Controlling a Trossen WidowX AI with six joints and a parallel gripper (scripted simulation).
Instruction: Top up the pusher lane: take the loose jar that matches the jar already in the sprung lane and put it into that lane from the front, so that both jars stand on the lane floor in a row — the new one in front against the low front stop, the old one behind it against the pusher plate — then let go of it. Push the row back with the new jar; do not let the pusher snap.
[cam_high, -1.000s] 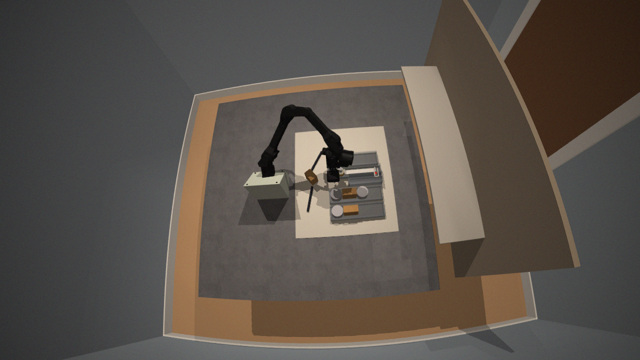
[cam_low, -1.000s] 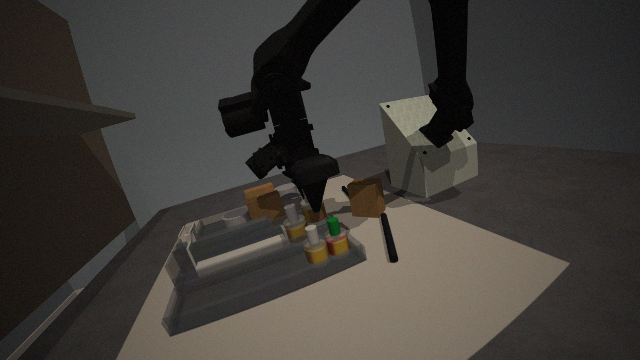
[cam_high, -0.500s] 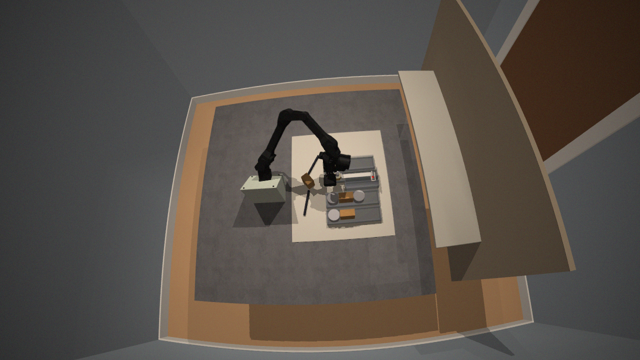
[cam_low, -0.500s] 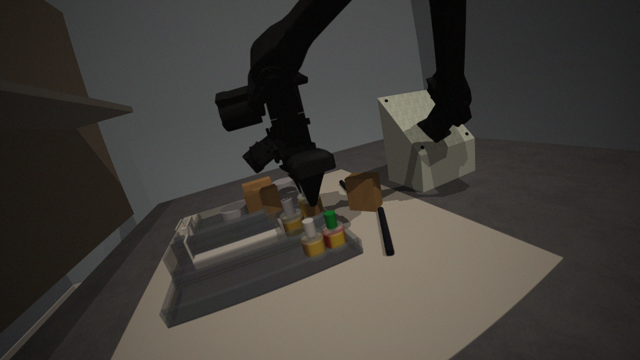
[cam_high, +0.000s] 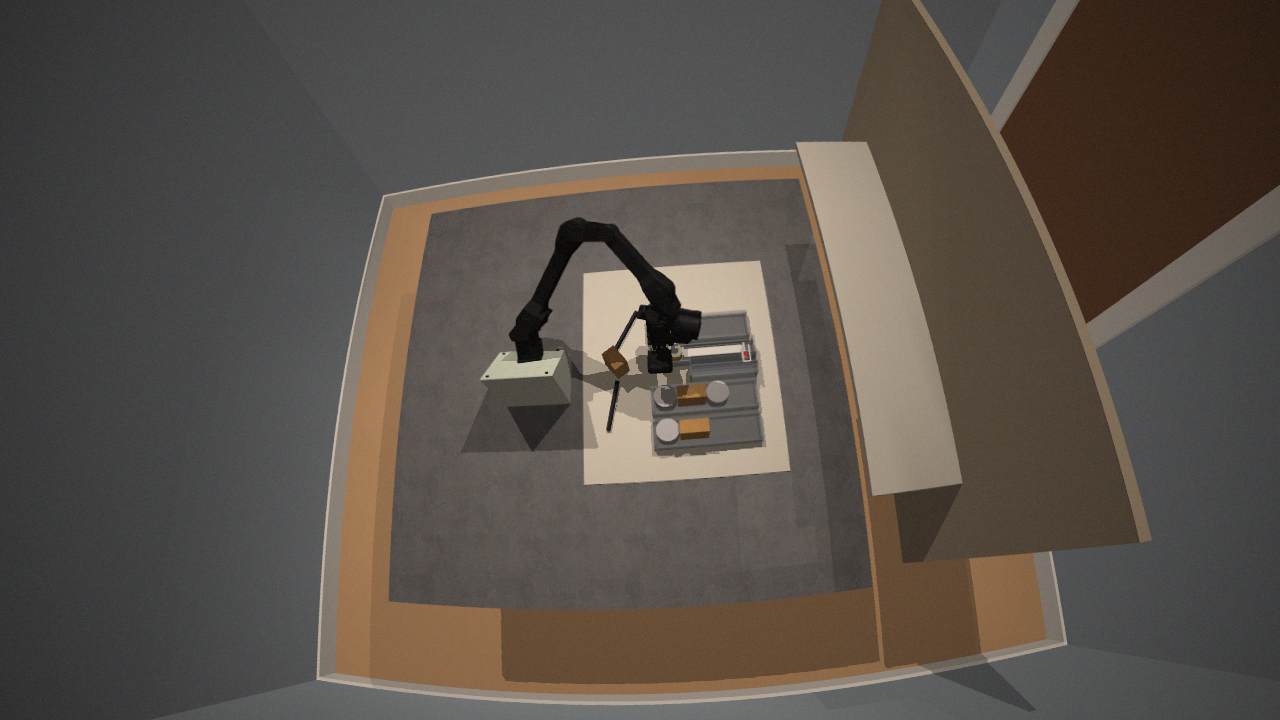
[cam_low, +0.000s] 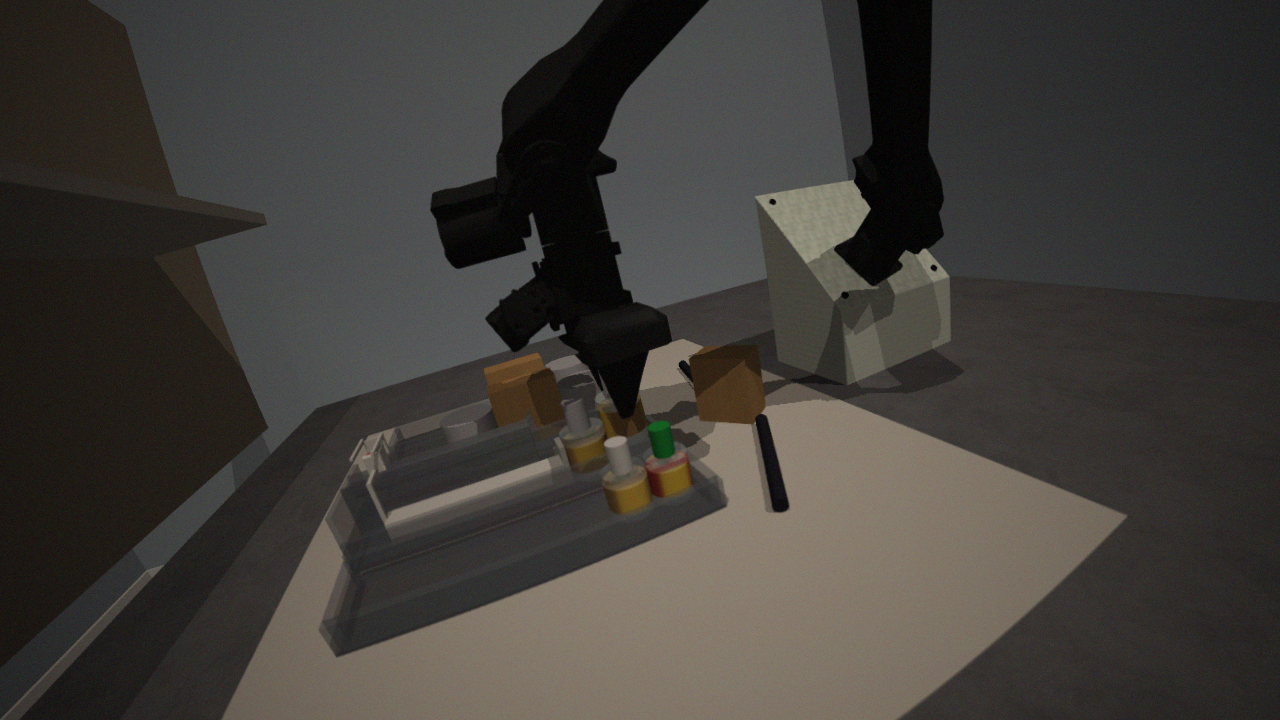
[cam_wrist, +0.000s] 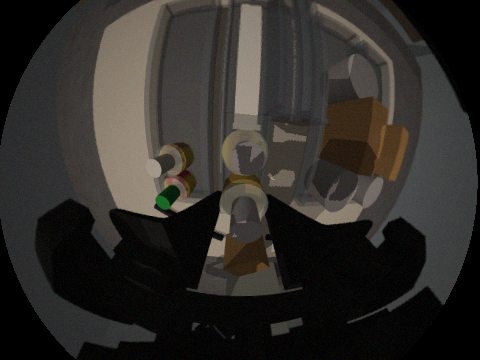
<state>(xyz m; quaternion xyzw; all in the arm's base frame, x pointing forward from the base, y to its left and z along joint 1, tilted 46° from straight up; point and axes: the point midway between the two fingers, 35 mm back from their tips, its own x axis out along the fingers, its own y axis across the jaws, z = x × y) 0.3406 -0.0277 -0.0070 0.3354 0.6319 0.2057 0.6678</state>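
Right now the sprung lane is 140 mm ahead of my gripper tip, 40 mm to the right of it and 40 mm below it. From my gripper tip the other things lie so: red mark (220 mm ahead, 60 mm to the right, 20 mm above); white pusher strip (140 mm ahead, 50 mm to the right, 10 mm below); shelf (490 mm ahead, 90 mm to the right, 310 mm above).
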